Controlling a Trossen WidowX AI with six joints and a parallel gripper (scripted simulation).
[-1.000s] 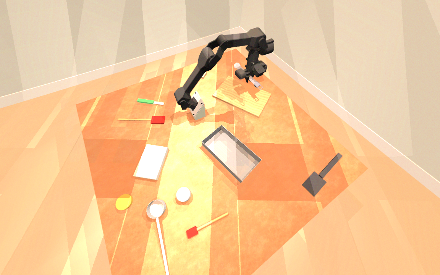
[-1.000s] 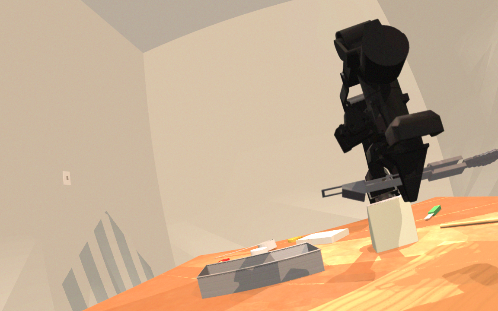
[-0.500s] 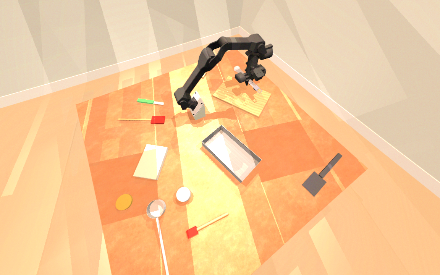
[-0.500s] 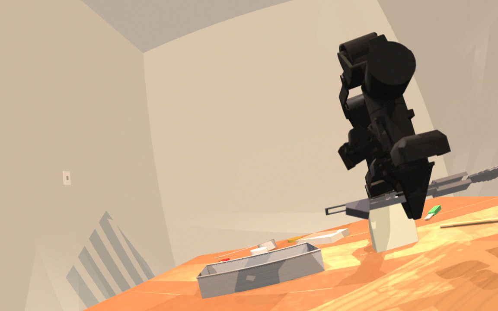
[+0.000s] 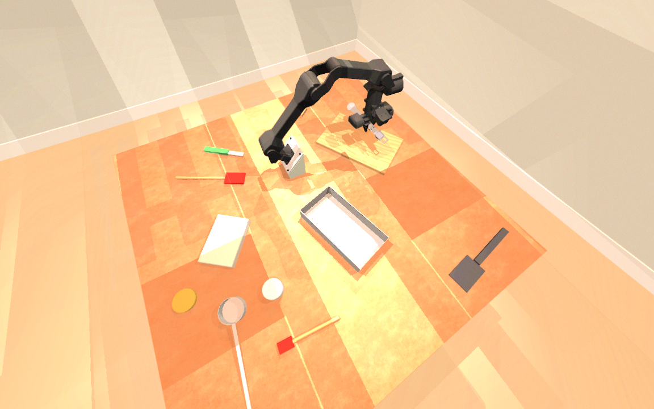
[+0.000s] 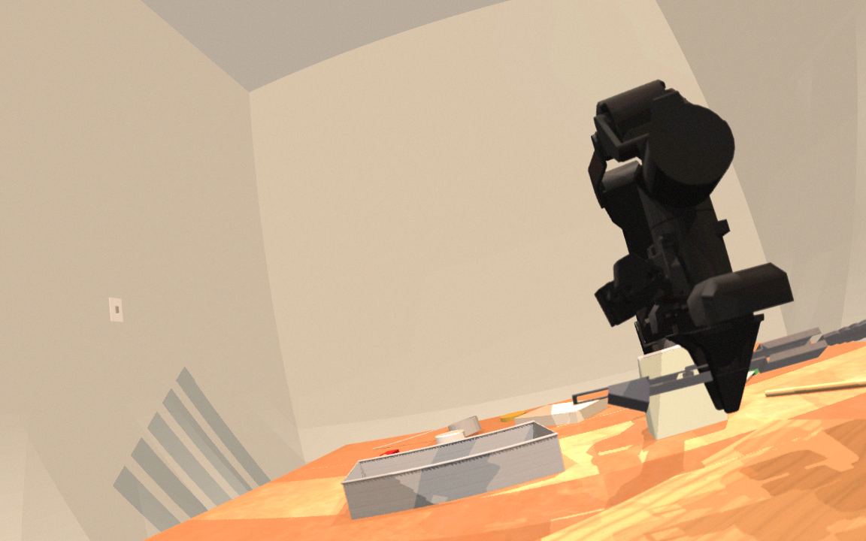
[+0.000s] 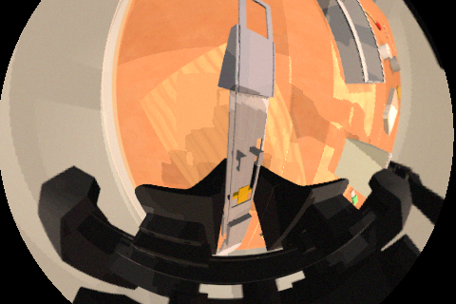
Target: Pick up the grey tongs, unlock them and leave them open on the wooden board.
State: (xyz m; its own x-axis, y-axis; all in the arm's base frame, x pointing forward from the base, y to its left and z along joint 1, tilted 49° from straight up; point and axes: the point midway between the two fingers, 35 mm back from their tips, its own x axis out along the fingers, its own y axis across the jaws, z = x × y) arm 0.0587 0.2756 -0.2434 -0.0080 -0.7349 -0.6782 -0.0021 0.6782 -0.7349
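The wooden board is 3 cm behind my gripper tip, 1 cm to the right of it and 9 cm below it. Also, from my gripper tip: metal roasting tin 32 cm ahead, 32 cm to the right, 7 cm below; then dark spatula 66 cm ahead, 6 cm to the left, 9 cm below; then white slab 15 cm ahead, 72 cm to the right, 8 cm below.
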